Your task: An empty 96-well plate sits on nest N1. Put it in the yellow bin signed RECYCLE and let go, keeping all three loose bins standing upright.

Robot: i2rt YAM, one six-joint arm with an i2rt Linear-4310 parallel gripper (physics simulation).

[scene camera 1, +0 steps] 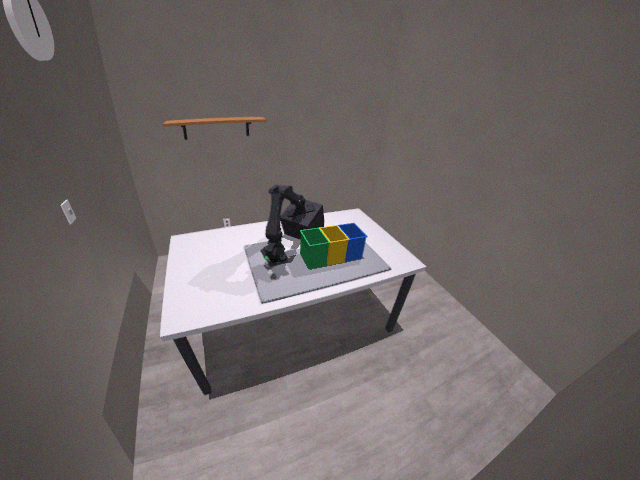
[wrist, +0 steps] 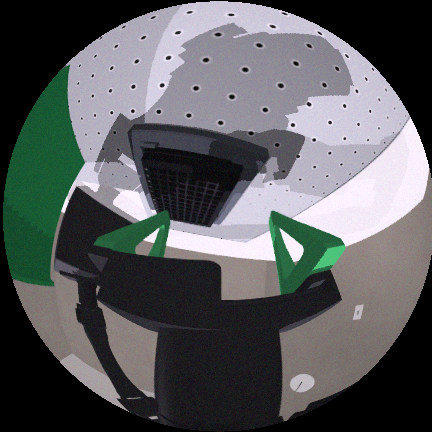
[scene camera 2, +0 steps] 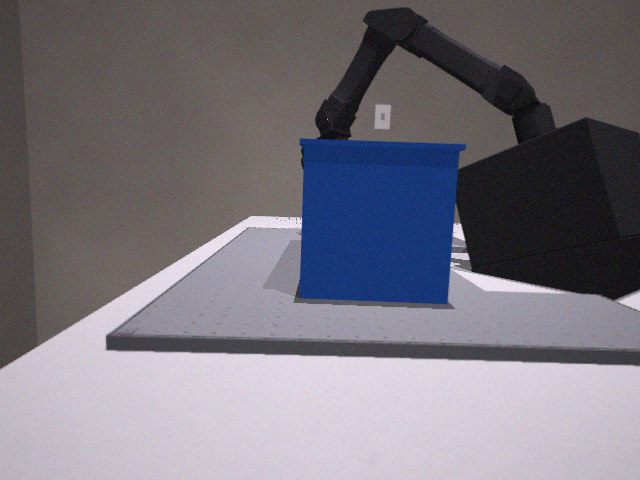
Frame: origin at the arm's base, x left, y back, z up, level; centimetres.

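Seen in the pictures: gripper, fingertip midpoint: (wrist: 219,215); arm's base, link origin: (scene camera 1: 301,210) (wrist: 85,278) (scene camera 2: 541,152).
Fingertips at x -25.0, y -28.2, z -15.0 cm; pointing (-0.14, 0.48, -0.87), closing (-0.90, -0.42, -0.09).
Pixels of each thing's top centre, then the offset from my fingertips to it. Level surfaces: height alone.
- black 96-well plate, top centre: (wrist: 184,202) dz -2.1, dx +2.8, dy +3.4 cm
- dark grey nest, top centre: (wrist: 186,195) dz -3.1, dx +2.8, dy +3.4 cm
- yellow bin, top centre: (scene camera 1: 333,233) dz +13.3, dx +39.5, dy -2.1 cm
- green bin, top centre: (scene camera 1: 314,236) dz +13.3, dx +26.5, dy -3.4 cm
- blue bin, top centre: (scene camera 2: 375,145) (scene camera 1: 352,230) dz +13.3, dx +52.4, dy -0.9 cm
- grey perforated board, surface height: dz -4.7 cm
- white table, surface height: dz -6.0 cm
The black 96-well plate (wrist: 192,187) sits on the dark grey nest (wrist: 200,134) in the wrist view, low between the fingers' line of reach. My gripper (wrist: 219,215) has its green fingers wide open, one toward each side of the plate, with nothing held. In scene camera 1 the gripper hangs low over the nest's place and hides the plate. The yellow bin (scene camera 1: 337,252) stands upright between the green bin (scene camera 1: 314,254) (wrist: 35,185) and the blue bin (scene camera 1: 355,248) (scene camera 2: 379,227). In scene camera 2 the blue bin hides the gripper's fingers and the yellow bin. The RECYCLE sign cannot be read.
The grey perforated board (scene camera 1: 320,286) (scene camera 2: 232,320) (wrist: 240,82) lies on the white table (scene camera 1: 206,315) (scene camera 2: 310,413) and bears the bins. The green bin is nearest the gripper. The black arm base (scene camera 1: 310,219) (scene camera 2: 542,206) stands behind the bins.
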